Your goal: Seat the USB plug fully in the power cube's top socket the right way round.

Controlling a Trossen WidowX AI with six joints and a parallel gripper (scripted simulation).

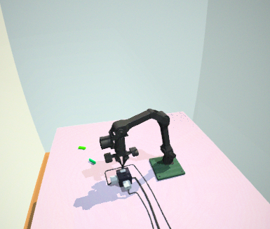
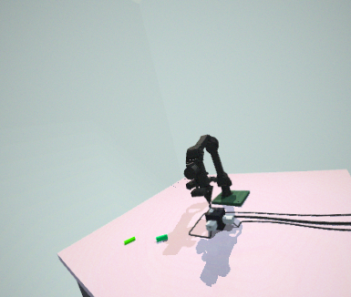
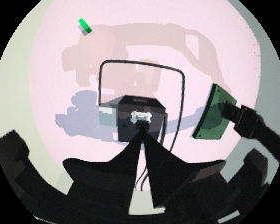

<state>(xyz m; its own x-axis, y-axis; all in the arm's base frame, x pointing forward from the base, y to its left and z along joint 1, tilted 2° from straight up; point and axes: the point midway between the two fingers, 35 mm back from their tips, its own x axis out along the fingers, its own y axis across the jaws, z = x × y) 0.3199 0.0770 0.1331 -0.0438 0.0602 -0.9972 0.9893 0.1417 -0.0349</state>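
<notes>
Right now my gripper tip is 20 mm above the USB plug. Round my gripper tip: USB socket: 50 mm below.
</notes>
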